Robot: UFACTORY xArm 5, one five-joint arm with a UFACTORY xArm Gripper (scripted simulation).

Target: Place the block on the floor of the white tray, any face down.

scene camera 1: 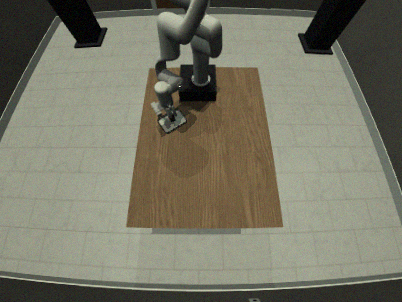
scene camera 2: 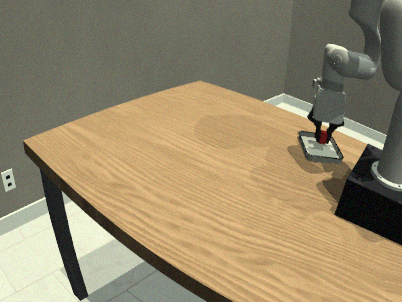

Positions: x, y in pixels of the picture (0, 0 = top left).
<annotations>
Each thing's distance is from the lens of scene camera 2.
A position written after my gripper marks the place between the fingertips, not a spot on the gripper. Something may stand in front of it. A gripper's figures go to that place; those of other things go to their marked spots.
my gripper (scene camera 2: 321, 141): 1.06 m
white tray (scene camera 2: 318, 151): 1.05 m
</annotations>
